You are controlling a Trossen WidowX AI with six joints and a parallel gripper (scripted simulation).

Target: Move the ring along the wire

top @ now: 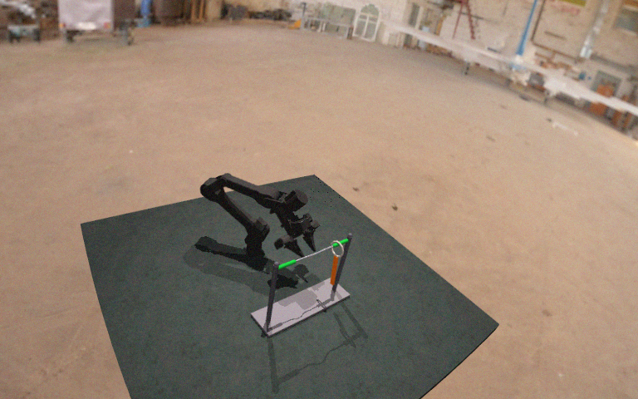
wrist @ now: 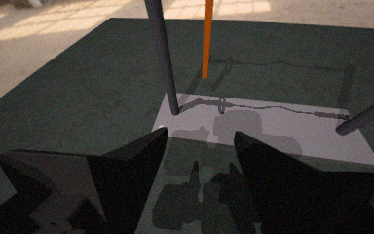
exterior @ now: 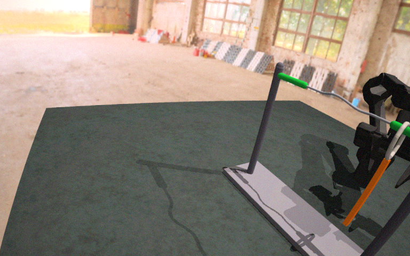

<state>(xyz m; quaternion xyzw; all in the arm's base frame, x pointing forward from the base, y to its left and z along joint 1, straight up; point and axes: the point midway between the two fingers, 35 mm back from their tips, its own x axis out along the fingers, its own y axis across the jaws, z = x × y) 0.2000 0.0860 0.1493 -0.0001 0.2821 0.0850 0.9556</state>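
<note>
The ring with orange handle lies 11 cm ahead of my gripper tip, 6 cm above it and 1 cm to the left of it.
</note>
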